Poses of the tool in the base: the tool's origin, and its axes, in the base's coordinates. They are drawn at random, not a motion.
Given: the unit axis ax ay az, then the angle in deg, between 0 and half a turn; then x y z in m.
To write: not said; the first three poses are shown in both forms.
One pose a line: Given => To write
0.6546 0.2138 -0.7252 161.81 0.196 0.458 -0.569 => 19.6 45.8 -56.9 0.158 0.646 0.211 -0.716
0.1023 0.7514 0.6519 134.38 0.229 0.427 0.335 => 22.9 42.7 33.5 0.388 0.094 0.693 0.601
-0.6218 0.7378 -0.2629 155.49 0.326 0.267 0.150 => 32.6 26.7 15.0 0.212 -0.608 0.721 -0.257
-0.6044 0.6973 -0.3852 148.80 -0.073 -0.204 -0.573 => -7.3 -20.4 -57.3 0.269 -0.582 0.672 -0.371
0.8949 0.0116 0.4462 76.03 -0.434 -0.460 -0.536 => -43.4 -46.0 -53.6 0.788 0.551 0.007 0.275
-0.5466 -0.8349 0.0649 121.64 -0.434 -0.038 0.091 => -43.4 -3.8 9.1 0.488 -0.477 -0.729 0.057
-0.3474 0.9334 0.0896 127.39 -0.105 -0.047 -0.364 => -10.5 -4.7 -36.4 0.443 -0.311 0.837 0.080
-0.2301 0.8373 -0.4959 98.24 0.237 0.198 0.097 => 23.7 19.8 9.7 0.654 -0.174 0.633 -0.375
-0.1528 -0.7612 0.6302 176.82 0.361 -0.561 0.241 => 36.1 -56.1 24.1 0.028 -0.153 -0.761 0.630
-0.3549 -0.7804 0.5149 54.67 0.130 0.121 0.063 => 13.0 12.1 6.3 0.888 -0.163 -0.358 0.236
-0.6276 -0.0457 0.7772 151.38 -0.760 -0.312 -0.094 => -76.0 -31.2 -9.4 0.247 -0.608 -0.044 0.753
